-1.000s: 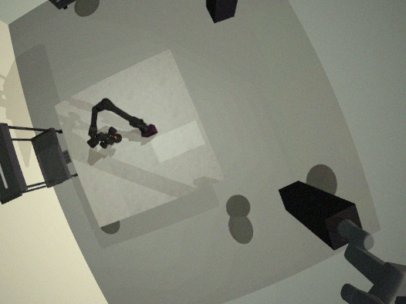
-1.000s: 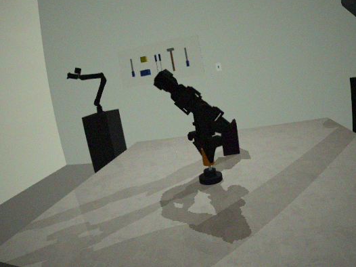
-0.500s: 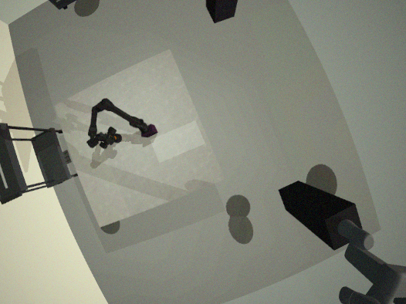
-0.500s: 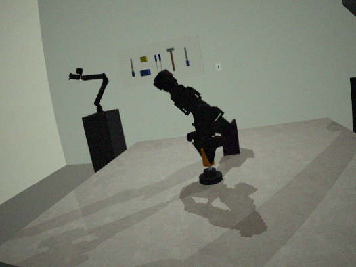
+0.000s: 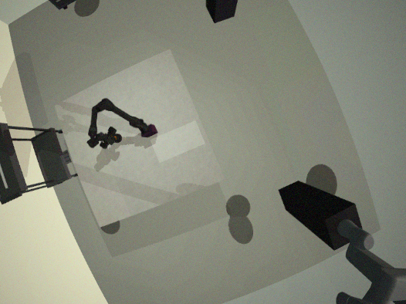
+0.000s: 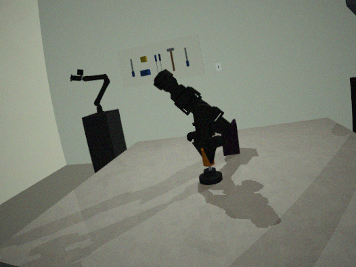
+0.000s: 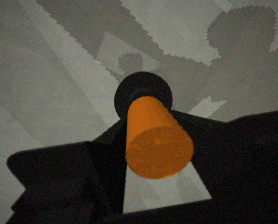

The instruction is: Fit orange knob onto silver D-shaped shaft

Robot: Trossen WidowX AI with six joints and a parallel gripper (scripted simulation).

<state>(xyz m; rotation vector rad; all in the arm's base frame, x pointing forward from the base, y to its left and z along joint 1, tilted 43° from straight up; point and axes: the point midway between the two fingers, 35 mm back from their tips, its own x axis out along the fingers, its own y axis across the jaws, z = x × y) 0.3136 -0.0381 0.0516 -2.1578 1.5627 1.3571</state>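
The orange knob lies 30 mm above my gripper tip. The rest, counted from my gripper tip: round pedestal (40 mm below).
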